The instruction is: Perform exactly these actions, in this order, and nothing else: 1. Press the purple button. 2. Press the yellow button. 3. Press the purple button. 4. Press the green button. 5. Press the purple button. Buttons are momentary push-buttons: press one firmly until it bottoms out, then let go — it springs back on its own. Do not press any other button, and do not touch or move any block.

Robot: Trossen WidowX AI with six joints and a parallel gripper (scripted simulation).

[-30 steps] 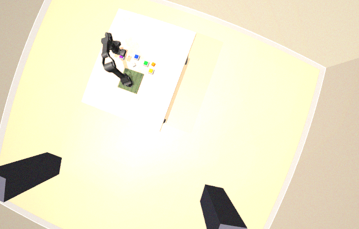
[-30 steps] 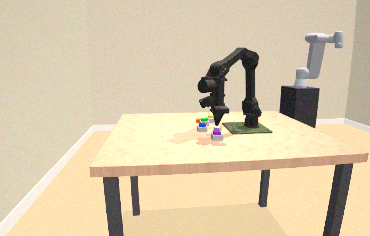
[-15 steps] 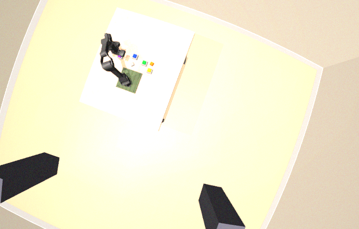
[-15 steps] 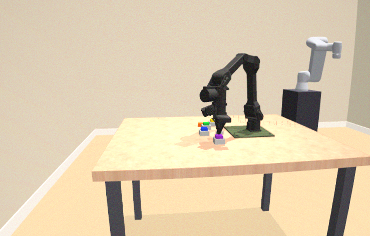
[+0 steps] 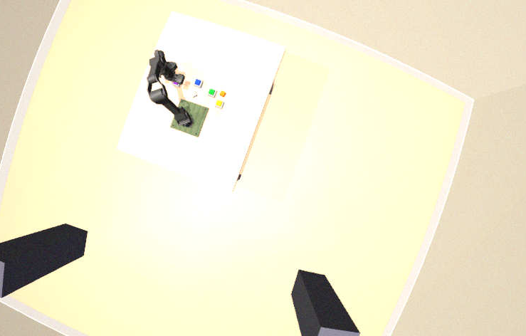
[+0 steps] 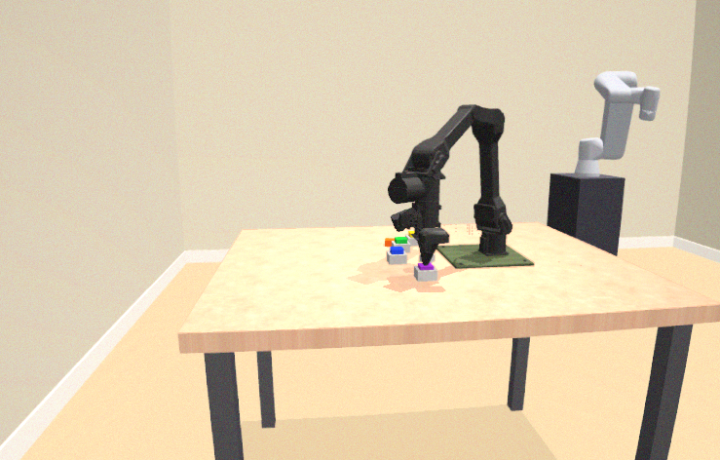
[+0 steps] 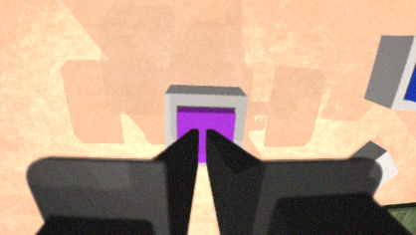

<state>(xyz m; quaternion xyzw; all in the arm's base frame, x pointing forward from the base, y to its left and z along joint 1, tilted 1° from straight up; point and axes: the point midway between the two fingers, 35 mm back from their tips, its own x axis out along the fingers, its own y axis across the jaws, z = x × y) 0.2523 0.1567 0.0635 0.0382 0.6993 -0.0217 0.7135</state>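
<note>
Now: gripper tip 10 mm above the purple button. The rest, counted from my gripper tip: blue button 30 mm ahead, 150 mm to the right; then small grey block 50 mm behind, 140 mm to the right, 20 mm below; then green button 10 mm behind, 270 mm to the right.
</note>
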